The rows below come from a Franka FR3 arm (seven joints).
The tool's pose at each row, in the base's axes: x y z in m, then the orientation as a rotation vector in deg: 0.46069 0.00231 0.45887 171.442 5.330 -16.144; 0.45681 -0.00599 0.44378 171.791 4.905 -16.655; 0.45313 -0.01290 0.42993 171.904 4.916 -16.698; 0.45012 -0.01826 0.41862 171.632 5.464 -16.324; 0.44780 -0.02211 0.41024 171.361 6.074 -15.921; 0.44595 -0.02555 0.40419 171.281 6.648 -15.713; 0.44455 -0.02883 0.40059 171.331 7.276 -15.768; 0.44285 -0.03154 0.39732 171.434 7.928 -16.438
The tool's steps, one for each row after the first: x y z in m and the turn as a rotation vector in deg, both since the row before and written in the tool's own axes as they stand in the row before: -0.00134 0.00599 0.01655 0.417 -0.322 0.230; -0.00121 0.00491 0.01509 0.116 -0.017 -0.018; -0.00098 0.00375 0.01228 -0.330 0.244 -0.323; -0.00086 0.00260 0.00911 -0.332 0.266 -0.364; -0.00087 0.00247 0.00671 -0.117 0.156 -0.364; -0.00091 0.00265 0.00422 0.042 -0.002 -0.422; -0.00125 0.00210 0.00387 0.168 -0.398 -0.473
